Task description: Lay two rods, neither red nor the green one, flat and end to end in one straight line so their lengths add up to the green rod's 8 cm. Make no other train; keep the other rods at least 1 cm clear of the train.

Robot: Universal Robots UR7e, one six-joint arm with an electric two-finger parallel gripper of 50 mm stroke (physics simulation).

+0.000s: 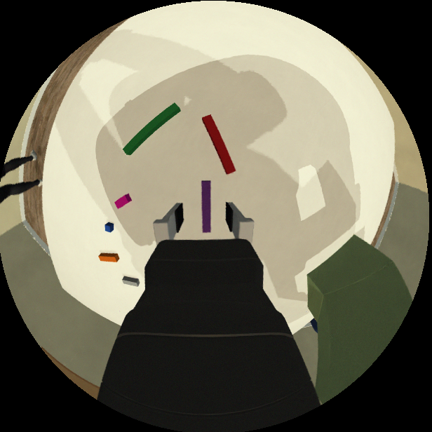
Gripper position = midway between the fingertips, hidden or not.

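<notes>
There is a green rod [170,111] that I can see. My own gripper [204,211] is visible to me as well.
</notes>
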